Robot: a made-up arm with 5 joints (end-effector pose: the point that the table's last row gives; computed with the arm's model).
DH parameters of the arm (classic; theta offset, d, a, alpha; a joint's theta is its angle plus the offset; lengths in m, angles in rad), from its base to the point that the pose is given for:
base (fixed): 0 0 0.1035 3.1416
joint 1: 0 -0.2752 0.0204 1.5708
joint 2: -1.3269 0 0.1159 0
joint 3: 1.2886 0 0.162 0
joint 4: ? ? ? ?
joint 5: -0.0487 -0.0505 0 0
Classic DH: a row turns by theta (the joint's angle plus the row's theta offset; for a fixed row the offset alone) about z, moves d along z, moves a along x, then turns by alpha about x.
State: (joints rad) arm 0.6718 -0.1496 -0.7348 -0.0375 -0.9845
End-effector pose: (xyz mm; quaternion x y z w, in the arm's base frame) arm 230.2 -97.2 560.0 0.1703 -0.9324 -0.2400 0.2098
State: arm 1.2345 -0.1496 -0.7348 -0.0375 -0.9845
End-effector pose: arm 158.8 -149.8 560.0 -0.0952 -0.9430 -0.2888 0.1349
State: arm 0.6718 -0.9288 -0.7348 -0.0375 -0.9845
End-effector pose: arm 42.1 52.4 575.6 -0.1793 0.9816 -0.0490 0.0428
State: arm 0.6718 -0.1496 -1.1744 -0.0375 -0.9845
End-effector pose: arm 164.2 -44.7 598.5 0.1787 -0.9783 -0.0787 0.0687
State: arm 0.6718 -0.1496 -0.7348 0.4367 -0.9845
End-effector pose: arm 241.9 -106.5 541.6 0.1521 -0.8326 -0.4009 0.3504
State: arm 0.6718 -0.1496 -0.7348 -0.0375 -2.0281
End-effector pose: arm 230.2 -97.2 560.0 0.6124 -0.7234 -0.3127 0.0622
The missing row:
joint 4: -1.5325 0.0028 0 1.5708
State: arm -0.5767 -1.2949 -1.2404 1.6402 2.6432
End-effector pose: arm -53.2 -98.6 459.3 0.7984 0.5027 -0.3314 0.0049
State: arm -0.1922 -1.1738 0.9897 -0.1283 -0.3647
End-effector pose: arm 234.1 28.3 395.8 0.2411 -0.7717 -0.0650 0.5849
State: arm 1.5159 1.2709 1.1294 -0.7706 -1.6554
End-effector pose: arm 107.3 -17.8 117.4 0.0028 -0.0293 0.9988 0.0392
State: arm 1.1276 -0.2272 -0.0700 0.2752 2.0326
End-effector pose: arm 202.9 -202.8 445.5 -0.7148 -0.0108 0.2903 0.6362
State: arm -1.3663 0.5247 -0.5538 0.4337 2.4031
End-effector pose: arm 163.5 303.1 349.6 0.2611 0.4848 -0.8000 0.2383
